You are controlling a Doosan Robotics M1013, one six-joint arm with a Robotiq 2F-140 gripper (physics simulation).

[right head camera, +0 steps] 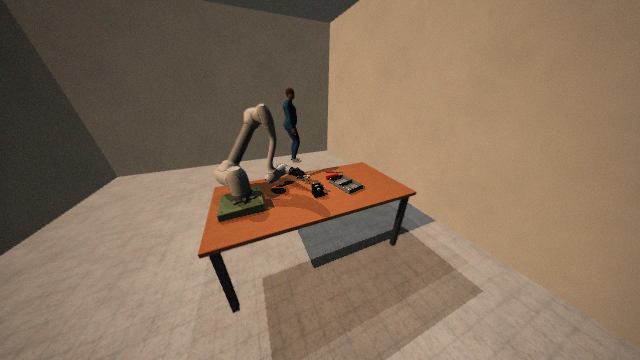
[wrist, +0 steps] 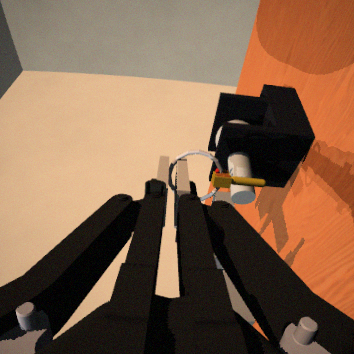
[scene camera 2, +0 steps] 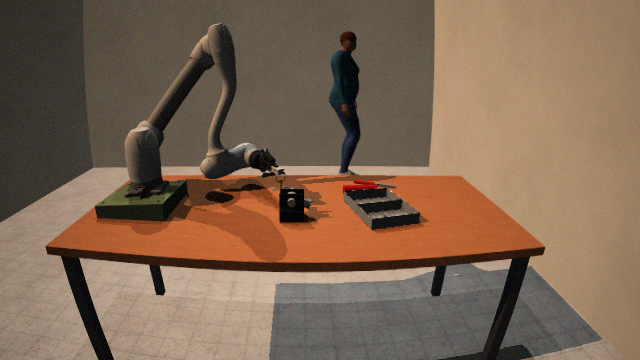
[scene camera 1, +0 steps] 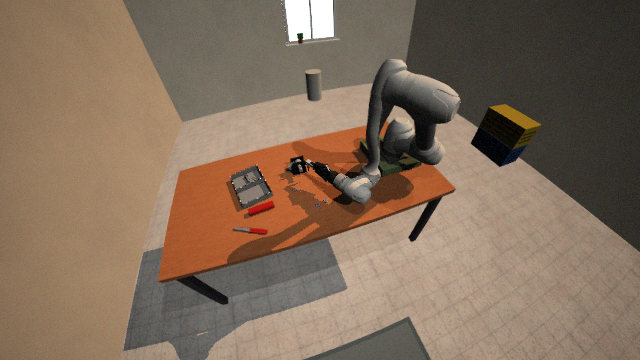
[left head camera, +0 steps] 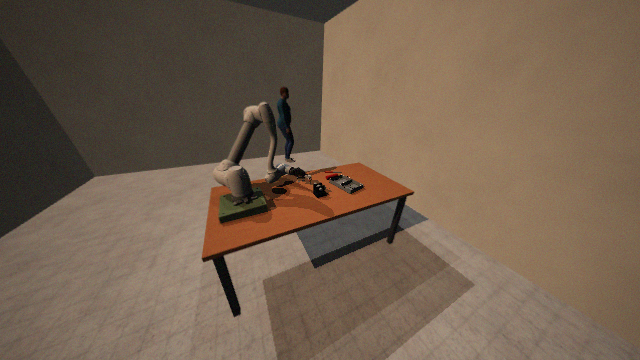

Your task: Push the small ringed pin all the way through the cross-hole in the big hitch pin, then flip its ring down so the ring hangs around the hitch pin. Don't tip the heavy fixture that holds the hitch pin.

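Places are measured from the arm's base along level axes (x ahead, y right, z down), in centimetres.
Pixels of known places: gripper, between the fingertips: (right head camera: 309, 177) (wrist: 171, 171) (scene camera 2: 281, 172) (scene camera 1: 307, 161) (left head camera: 310, 177); arm's base, origin of its link: (right head camera: 243, 197) (scene camera 2: 147, 190) (scene camera 1: 391, 153) (left head camera: 243, 197).
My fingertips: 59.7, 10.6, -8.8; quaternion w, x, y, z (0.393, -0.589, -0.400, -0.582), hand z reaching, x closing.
For each thing: its middle in the pictures, then the offset to it from my fingertips, as dx, dy, dz. "pt": a spot on its surface instead. Level surfaces: height alone.
- yellow pin, a spot on its surface: (wrist: 250, 181) pt -0.4, -0.8, +6.5
- ring, a spot on its surface: (wrist: 196, 153) pt -2.2, +0.0, +1.8
- hitch pin's shaft, a spot on its surface: (wrist: 242, 167) pt +2.5, +4.3, +7.3
- black fixture, middle of its body: (wrist: 251, 156) (scene camera 2: 295, 203) (scene camera 1: 297, 166) (left head camera: 319, 188) (right head camera: 318, 188) +4.6, +8.9, +9.7
- hitch pin with its round head, a spot on its surface: (scene camera 2: 291, 202) pt +2.4, +15.0, +7.1
- grey divided tray, middle of its body: (wrist: 220, 271) (scene camera 2: 380, 206) (scene camera 1: 250, 185) (right head camera: 345, 183) (left head camera: 345, 183) +37.6, +10.5, +12.5
- red cylinder, middle of its body: (scene camera 2: 360, 189) (scene camera 1: 261, 208) +35.5, -11.2, +12.6
- red-handled tool, middle of its body: (scene camera 2: 374, 183) (scene camera 1: 250, 230) +45.8, -22.0, +14.0
- table, height of its surface: dz +14.6
My gripper (wrist: 171, 171) (scene camera 2: 278, 171) (scene camera 1: 309, 163) is shut on the silver ring of the small ringed pin. The yellow pin (wrist: 250, 181) sticks out sideways from the ring (wrist: 196, 153); in the wrist view it crosses in front of the hitch pin's shaft (wrist: 242, 167) near its free end. Whether it touches the shaft or is in line with the cross-hole, I cannot tell; the hole does not show. In scene camera 2 the pin hangs just above the fixture's back left edge. The black fixture (wrist: 292, 135) (scene camera 2: 291, 216) (left head camera: 318, 190) stands upright on the table, holding the hitch pin with its round head (scene camera 2: 291, 202).
A grey divided tray (scene camera 1: 250, 186) (scene camera 2: 395, 221) stands beyond the fixture. A red cylinder (scene camera 1: 261, 208) and a red-handled tool (scene camera 1: 257, 231) lie near it. Small washers (scene camera 1: 317, 205) lie on the table (scene camera 1: 200, 210). A person (scene camera 2: 345, 80) stands behind the table.
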